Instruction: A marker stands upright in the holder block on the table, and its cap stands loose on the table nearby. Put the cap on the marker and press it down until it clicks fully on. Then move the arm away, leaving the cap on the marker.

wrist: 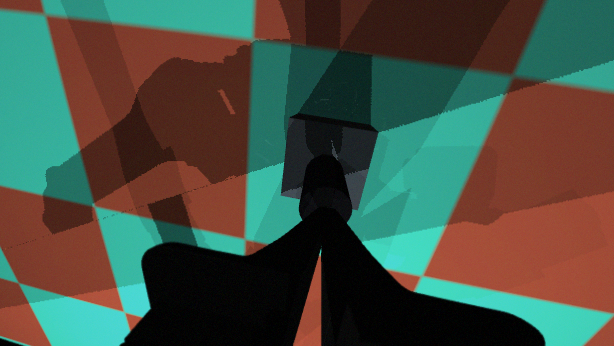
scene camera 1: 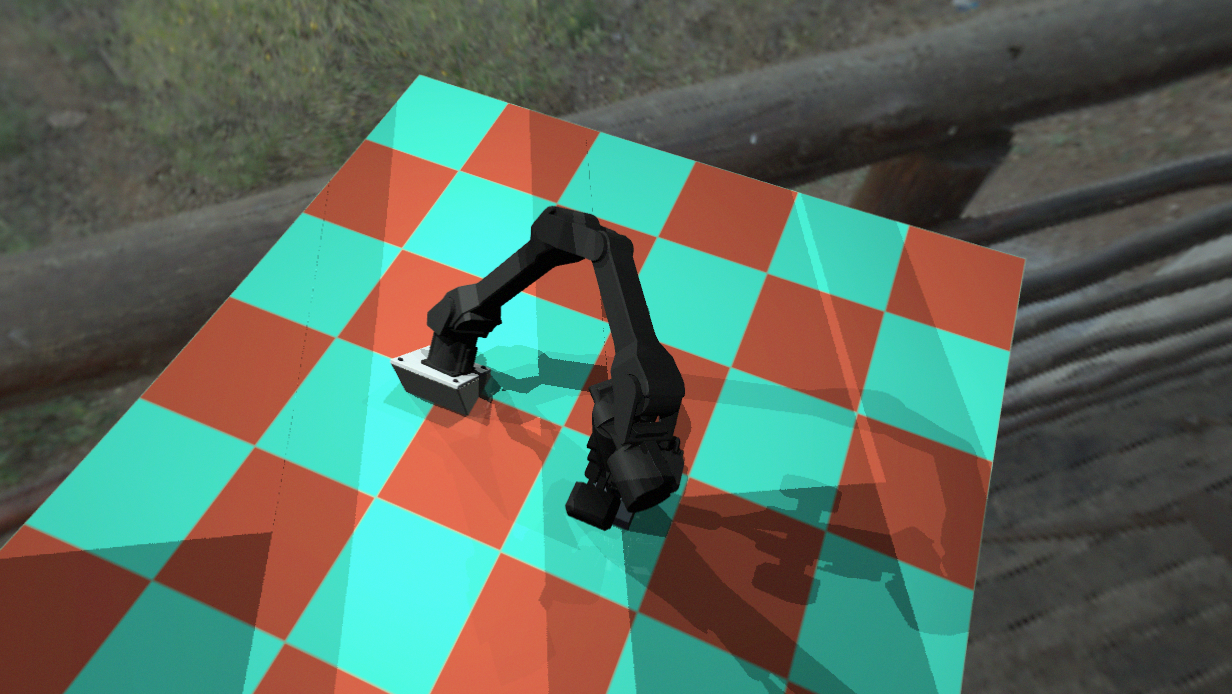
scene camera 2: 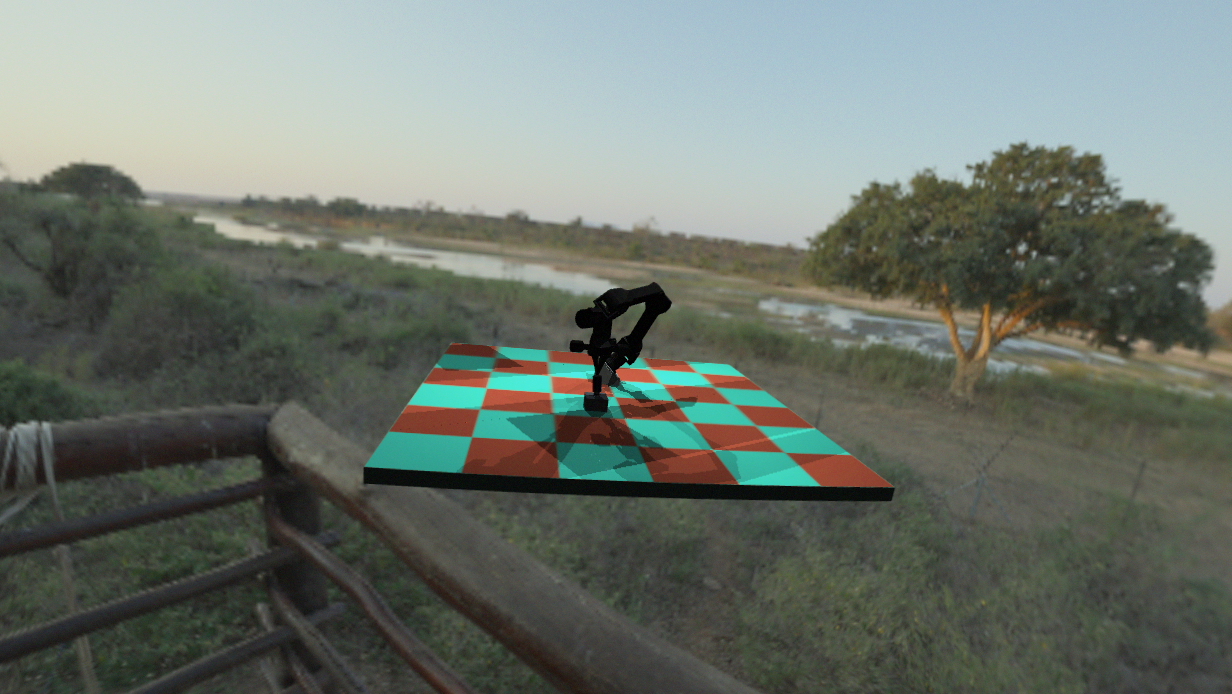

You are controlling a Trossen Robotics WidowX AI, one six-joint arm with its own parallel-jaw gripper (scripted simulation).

Labels:
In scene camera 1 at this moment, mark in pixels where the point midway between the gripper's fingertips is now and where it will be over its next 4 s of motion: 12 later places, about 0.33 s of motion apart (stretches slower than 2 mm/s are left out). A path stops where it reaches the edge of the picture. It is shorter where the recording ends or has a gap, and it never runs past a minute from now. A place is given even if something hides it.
My gripper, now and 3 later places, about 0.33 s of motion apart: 613, 478; 613, 480; 615, 468; 615, 455

